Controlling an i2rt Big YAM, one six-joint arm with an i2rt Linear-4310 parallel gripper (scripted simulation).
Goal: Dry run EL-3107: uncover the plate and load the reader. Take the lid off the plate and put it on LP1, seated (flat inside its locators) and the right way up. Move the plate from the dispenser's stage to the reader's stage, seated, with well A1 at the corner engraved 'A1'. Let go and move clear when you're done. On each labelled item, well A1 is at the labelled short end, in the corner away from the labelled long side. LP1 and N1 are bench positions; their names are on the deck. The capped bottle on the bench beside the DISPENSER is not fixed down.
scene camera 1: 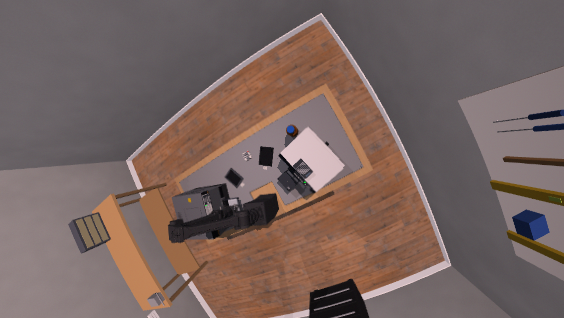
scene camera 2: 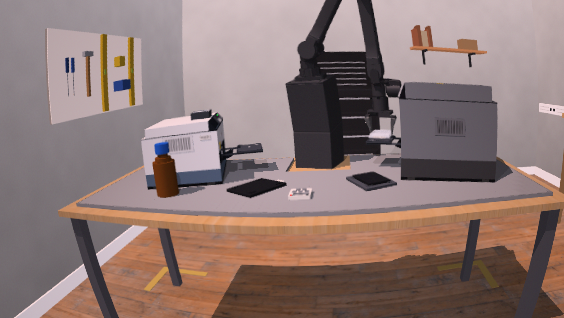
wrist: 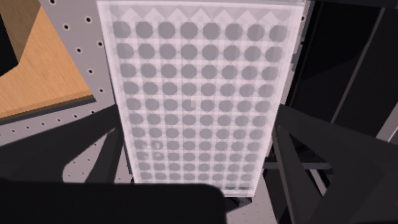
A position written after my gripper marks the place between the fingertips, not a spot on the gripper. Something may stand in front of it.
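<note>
My gripper (wrist: 197, 112) appears together with a white well plate (wrist: 187, 94). There is a blue-capped bottle (scene camera 2: 164, 168) as well, though in the wrist view the bottle is out of frame.
</note>
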